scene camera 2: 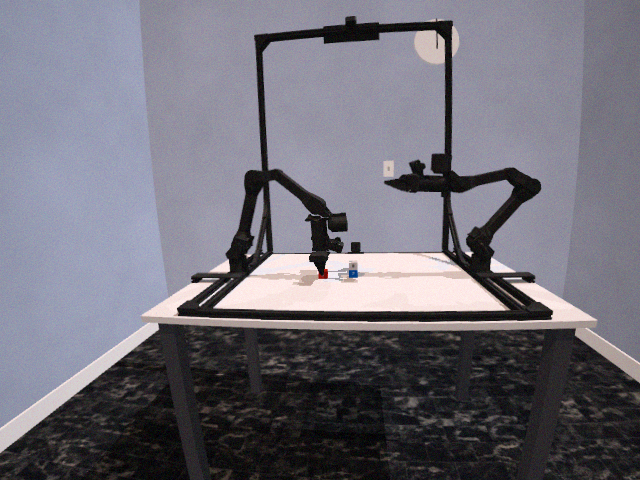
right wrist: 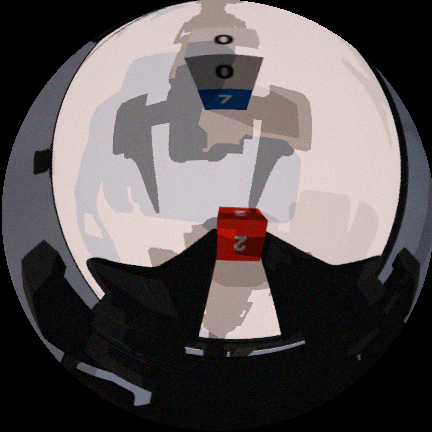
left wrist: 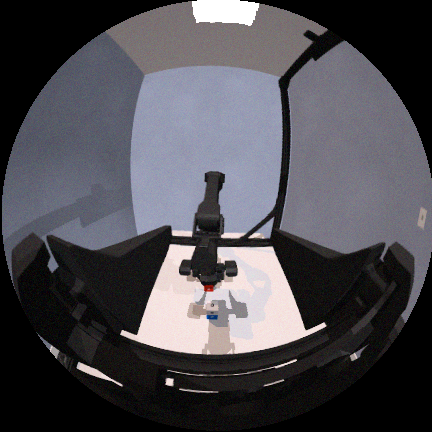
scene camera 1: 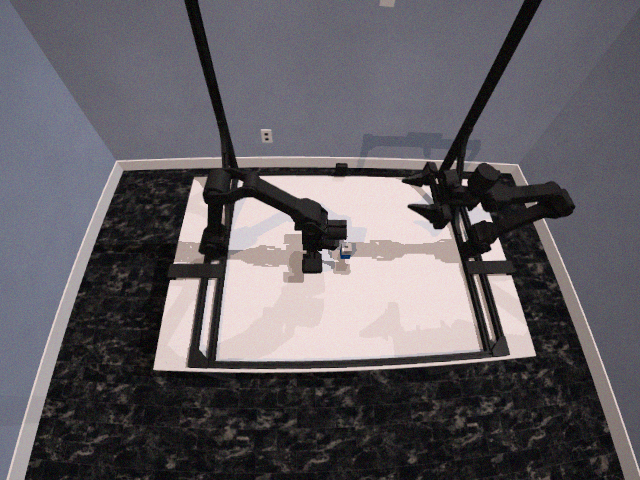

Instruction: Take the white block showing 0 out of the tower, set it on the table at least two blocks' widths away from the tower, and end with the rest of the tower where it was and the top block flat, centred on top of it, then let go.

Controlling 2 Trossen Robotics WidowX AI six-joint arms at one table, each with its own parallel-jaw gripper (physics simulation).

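Places are measured from the left arm's base along level axes (x down, y ahead, z right), in centimetres.
Where they show: left gripper, fingertip midpoint: [scene camera 2: 385, 182] [left wrist: 222, 232] [scene camera 1: 404, 192]; right gripper, fingertip midpoint: [scene camera 2: 322, 273] [right wrist: 238, 234] [left wrist: 208, 284] [scene camera 1: 312, 256]; left arm's base, link origin: [scene camera 2: 480, 270] [scene camera 1: 470, 250]; right arm's base, link origin: [scene camera 2: 238, 271] [right wrist: 215, 347] [scene camera 1: 215, 251].
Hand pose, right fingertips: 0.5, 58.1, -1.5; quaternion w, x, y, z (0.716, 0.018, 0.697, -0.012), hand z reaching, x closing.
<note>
Each offset is from my right fingertips to the top centre of the thing, as dx, dy, dz. "spot": to the spot under its first point. Level surfaces: height alone.
The white block showing 0 @[-4.3, -11.4, +1.3] [scene camera 1: 345, 248] [scene camera 2: 353, 265] [left wrist: 212, 307] [right wrist: 224, 71] stands flat on the blue block showing 7 @[-1.5, -11.4, +1.3] [scene camera 1: 345, 255] [scene camera 2: 353, 273] [left wrist: 212, 316] [right wrist: 225, 99], which is on the table. My right gripper [scene camera 2: 322, 272] [right wrist: 238, 234] is shut on the red block showing 2 @[-1.4, -0.2, +0.0] [scene camera 2: 325, 274] [left wrist: 208, 288] [right wrist: 240, 244], low at table level to the left of the two blocks in scene camera 2. A hair's gap under the red block cannot be told. The arm hides the red block in scene camera 1. My left gripper [scene camera 1: 405, 193] [scene camera 2: 386, 182] is open and empty, raised high on the right.
The white table @[dx +1.4] [scene camera 1: 403, 330] [scene camera 2: 361, 302] has a black frame rail @[spot: +0.0, -7.8, -35.4] [scene camera 1: 341, 363] [scene camera 2: 361, 314] along its front. Frame posts [scene camera 1: 209, 77] [scene camera 2: 448, 113] rise at the back. Arm shadows lie around the blocks.
</note>
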